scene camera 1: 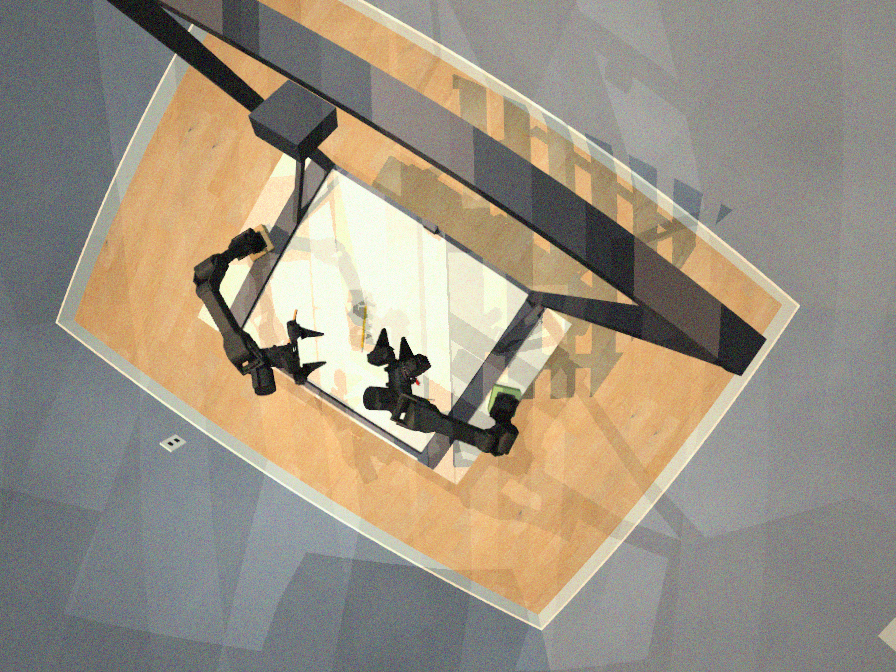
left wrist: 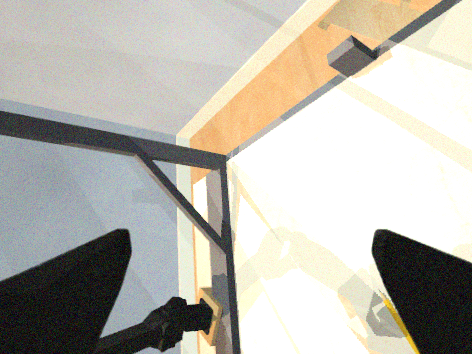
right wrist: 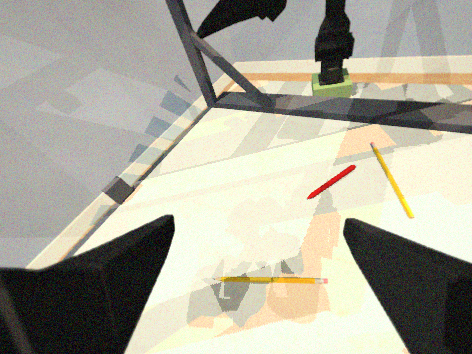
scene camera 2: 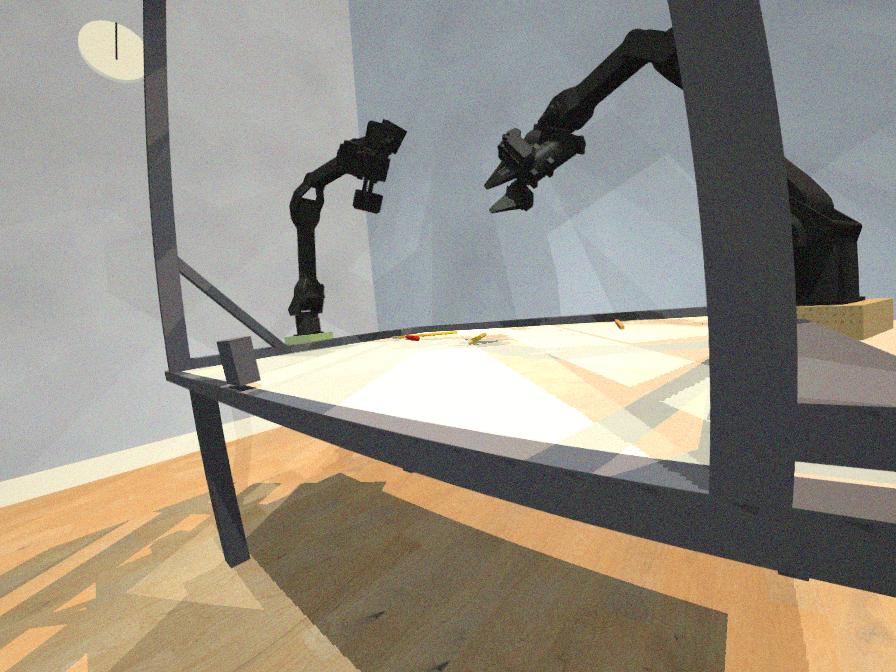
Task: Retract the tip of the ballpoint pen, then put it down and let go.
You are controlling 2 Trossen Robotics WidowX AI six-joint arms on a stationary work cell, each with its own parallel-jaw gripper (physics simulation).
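Places are measured from the left arm's base along level axes (x down, y right, z back), in metres.
Pixels of known places: left gripper, between the fingertips: [scene camera 1: 393, 332] [left wrist: 252, 241] [right wrist: 166, 5] [scene camera 2: 371, 172]; right gripper, between the fingertips: [scene camera 1: 325, 348] [right wrist: 258, 224] [scene camera 2: 487, 200]; left arm's base, origin of its link: [scene camera 1: 504, 401] [right wrist: 330, 78] [scene camera 2: 308, 334]; right arm's base, origin of its link: [scene camera 1: 256, 242] [left wrist: 204, 315] [scene camera 2: 818, 303].
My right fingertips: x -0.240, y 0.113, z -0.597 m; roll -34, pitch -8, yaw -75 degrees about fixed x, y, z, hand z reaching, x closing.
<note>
Ahead of a thing's pixels: the offset from my right fingertips to its top centre. Level surfaces: height alone.
A red pen {dx +0.266, dy -0.080, dz +0.240 m} [scene camera 1: 416, 381] [scene camera 2: 412, 337] [right wrist: 331, 182] lies on the white table {dx +0.278 m} [scene camera 2: 434, 383]. In the right wrist view its narrower end points lower left; whether the tip is out is too small to tell. In scene camera 1 the left arm hides most of it. My left gripper [scene camera 1: 394, 335] [scene camera 2: 367, 201] [left wrist: 252, 241] is open and empty, high above the table. My right gripper [scene camera 1: 323, 348] [scene camera 2: 488, 199] [right wrist: 258, 224] is open and empty, also high, its fingers pointing across the table. Neither touches the pen.
A yellow pencil {dx +0.269, dy +0.039, dz +0.039 m} [scene camera 1: 364, 326] [scene camera 2: 477, 337] [left wrist: 399, 320] [right wrist: 275, 280] lies near the table's middle. Another yellow pencil {dx +0.271, dy -0.186, dz +0.254 m} [scene camera 2: 437, 333] [right wrist: 392, 181] lies beside the pen. An orange stick {dx +0.271, dy -0.038, dz -0.232 m} [scene camera 1: 295, 315] [scene camera 2: 619, 324] lies near the right arm. Dark frame posts [scene camera 2: 738, 253] stand at the table's edges.
</note>
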